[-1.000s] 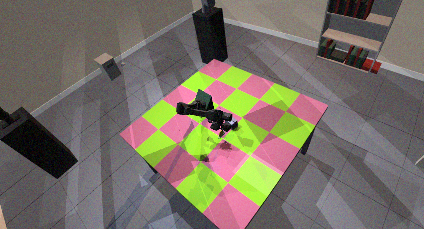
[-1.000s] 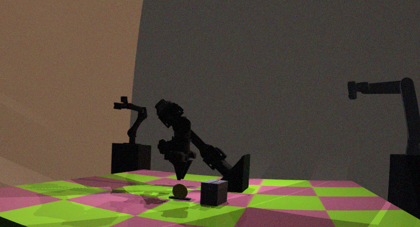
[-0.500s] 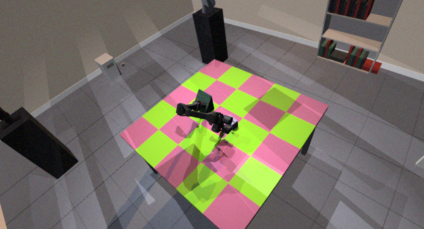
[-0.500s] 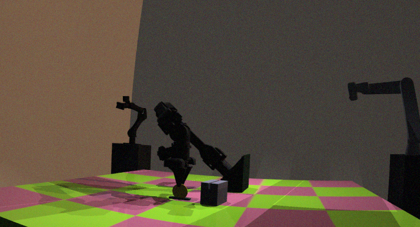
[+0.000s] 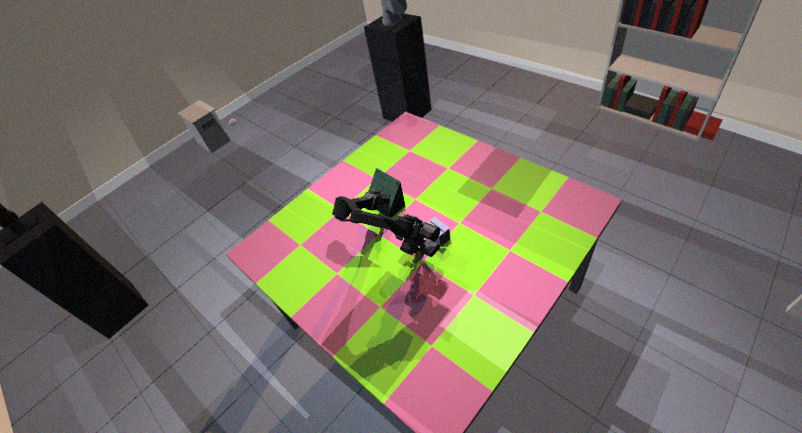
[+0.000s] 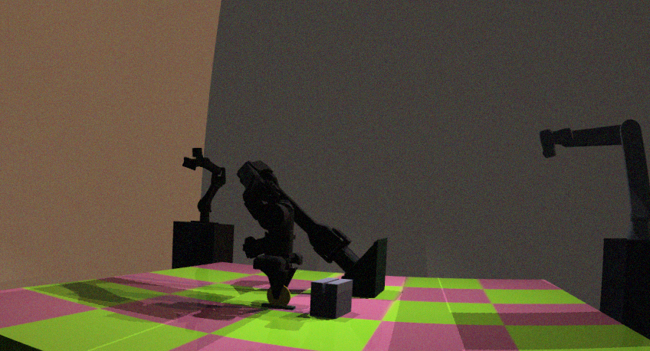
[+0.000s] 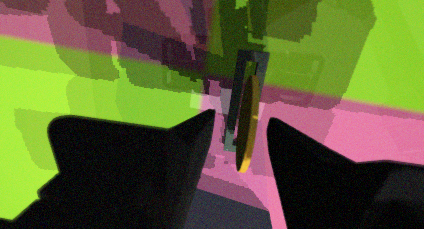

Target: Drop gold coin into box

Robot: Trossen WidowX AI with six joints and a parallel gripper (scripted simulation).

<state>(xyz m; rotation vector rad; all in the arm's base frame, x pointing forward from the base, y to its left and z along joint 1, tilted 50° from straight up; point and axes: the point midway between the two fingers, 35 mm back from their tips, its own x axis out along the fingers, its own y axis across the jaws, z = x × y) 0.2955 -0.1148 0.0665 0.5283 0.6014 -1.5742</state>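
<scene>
The gold coin lies right at my gripper tip.
</scene>
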